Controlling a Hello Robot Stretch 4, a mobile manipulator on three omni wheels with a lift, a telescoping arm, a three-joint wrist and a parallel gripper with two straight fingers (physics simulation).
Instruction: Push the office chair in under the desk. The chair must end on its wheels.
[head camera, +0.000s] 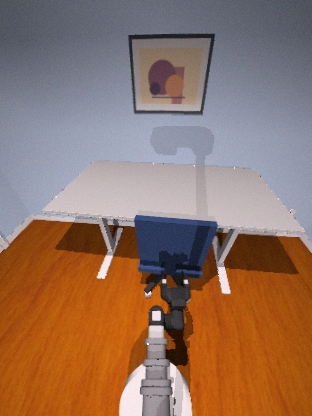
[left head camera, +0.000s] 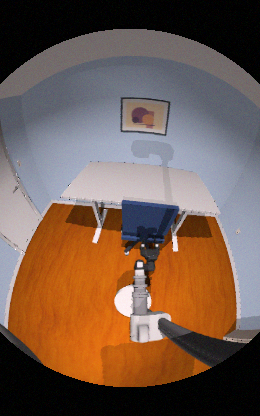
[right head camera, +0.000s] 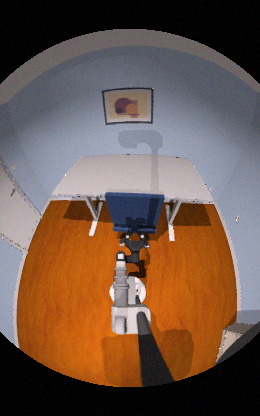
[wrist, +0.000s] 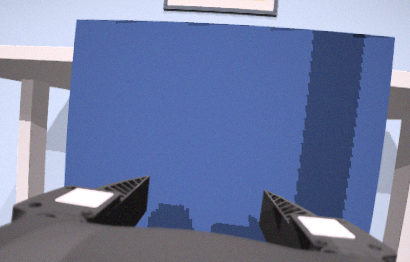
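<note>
The office chair's blue backrest (head camera: 175, 237) (left head camera: 147, 217) (right head camera: 132, 206) (wrist: 200, 110) stands upright at the front edge of the pale desk (head camera: 125, 190) (left head camera: 115, 180) (right head camera: 110, 172) (wrist: 35, 54), between its two legs. The seat is hidden behind the backrest. One dark chair foot with a light caster (head camera: 148, 294) shows at the lower left; the other wheels are hidden. My gripper (head camera: 175, 278) (left head camera: 150, 244) (right head camera: 134, 236) (wrist: 204, 200) is open and empty, in front of the lower part of the backrest and roughly centred on it. Whether it touches the backrest I cannot tell.
The desk's white left foot (head camera: 107, 265) (left head camera: 96, 234) and right foot (head camera: 223, 277) (left head camera: 175, 242) stand on the wooden floor, one on each side of the chair. A framed picture (head camera: 172, 75) hangs on the blue wall behind. A door (right head camera: 15, 210) is at the left.
</note>
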